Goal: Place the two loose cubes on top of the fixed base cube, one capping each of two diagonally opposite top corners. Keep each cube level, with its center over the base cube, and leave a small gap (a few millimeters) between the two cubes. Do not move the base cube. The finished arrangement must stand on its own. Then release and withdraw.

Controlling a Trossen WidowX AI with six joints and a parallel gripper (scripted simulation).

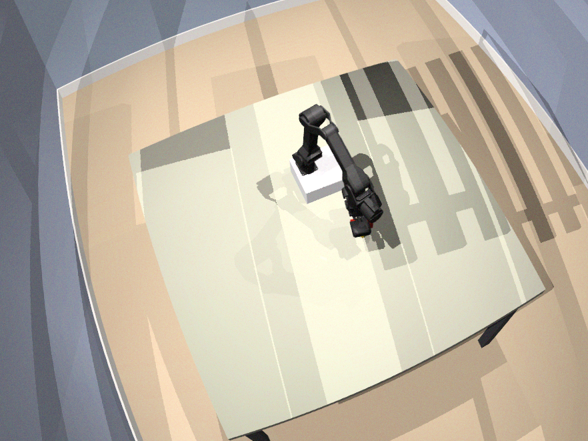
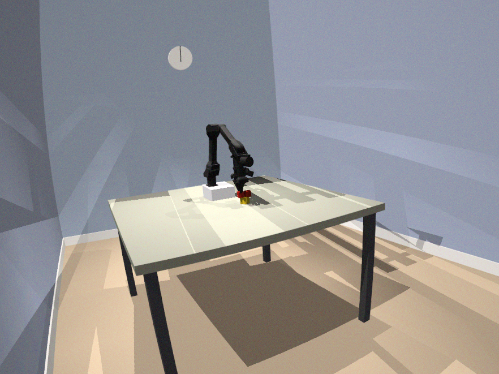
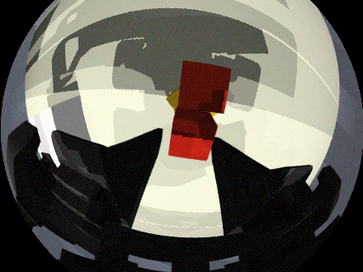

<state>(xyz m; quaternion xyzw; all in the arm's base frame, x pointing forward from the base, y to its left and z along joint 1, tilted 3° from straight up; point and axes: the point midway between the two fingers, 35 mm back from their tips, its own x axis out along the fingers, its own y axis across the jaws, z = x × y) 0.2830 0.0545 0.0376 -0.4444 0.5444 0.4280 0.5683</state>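
Right now the yellow cube is 10 mm ahead of my gripper tip, 20 mm to the left of it and 50 mm below it.
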